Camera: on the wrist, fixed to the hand. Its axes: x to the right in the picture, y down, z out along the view.
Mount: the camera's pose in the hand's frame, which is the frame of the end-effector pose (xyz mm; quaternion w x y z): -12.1 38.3 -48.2 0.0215 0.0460 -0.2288 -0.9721
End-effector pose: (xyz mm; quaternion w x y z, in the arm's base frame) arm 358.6 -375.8 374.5 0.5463 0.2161 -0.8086 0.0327
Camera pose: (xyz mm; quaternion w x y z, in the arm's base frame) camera 389.5 -323.4 390.0 0.1514 -0.8233 -0.0692 0.5426
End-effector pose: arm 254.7 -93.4 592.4 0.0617 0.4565 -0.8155 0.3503
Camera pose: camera 220.9 -41.7 603.6 0.1343 0.8856 0.4283 -0.1194
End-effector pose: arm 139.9 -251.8 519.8 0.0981 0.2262 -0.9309 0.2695
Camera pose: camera 135.3 -192.2 538.9 0.0407 0.9760 0.1898 -0.0985
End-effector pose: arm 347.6 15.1 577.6 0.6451 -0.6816 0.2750 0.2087
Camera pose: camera 310.3 -32.2 559.9 0.3110 -0.2046 -0.7947 -0.4794
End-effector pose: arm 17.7 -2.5 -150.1 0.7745 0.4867 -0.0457 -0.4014
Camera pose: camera 53.9 47.9 -141.1 0.4064 0.0013 -0.2765 0.8708
